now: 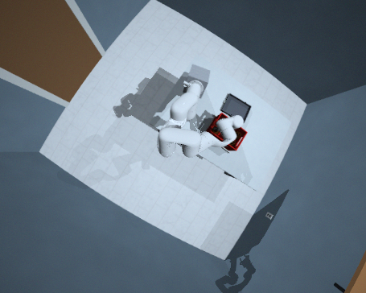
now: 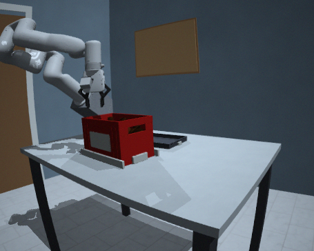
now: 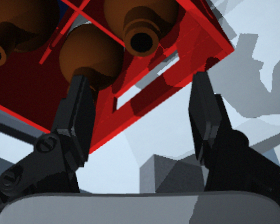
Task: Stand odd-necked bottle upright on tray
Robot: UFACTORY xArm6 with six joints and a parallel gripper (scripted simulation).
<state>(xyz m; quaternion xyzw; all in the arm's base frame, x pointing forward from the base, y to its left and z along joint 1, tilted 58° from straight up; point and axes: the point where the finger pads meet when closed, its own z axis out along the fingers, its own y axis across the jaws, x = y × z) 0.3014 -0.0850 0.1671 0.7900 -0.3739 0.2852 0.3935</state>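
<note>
My gripper is now 150 mm above the glass bottle, 80 mm to the right of it and 20 mm short of it. Round my hand: red crate: 150 mm below, 90 mm ahead, 30 mm to the left; dark tray: 310 mm to the left, 220 mm below, 140 mm ahead.
</note>
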